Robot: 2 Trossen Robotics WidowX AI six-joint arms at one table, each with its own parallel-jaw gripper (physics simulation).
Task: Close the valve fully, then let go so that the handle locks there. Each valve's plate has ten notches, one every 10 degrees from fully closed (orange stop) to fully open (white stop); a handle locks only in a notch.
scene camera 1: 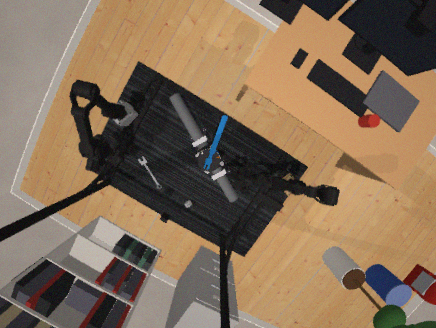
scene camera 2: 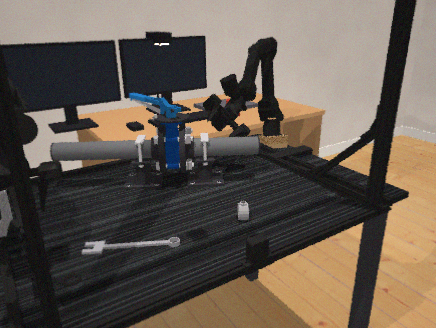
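Observation:
The valve sits mid-table in a grey pipe. Its blue handle lies slanted to the pipe, its free end toward the back edge in scene camera 1 and up-left in scene camera 2. The notches and stops are too small to read, so which notch it is at cannot be told. My right gripper is open and empty, just right of the valve, apart from the blue handle. My left gripper is open and empty at the table's left end, far from the valve.
A wrench and a small whitish block lie on the black table in front of the valve. Dark frame posts stand at the table's edge. A desk with monitors stands behind.

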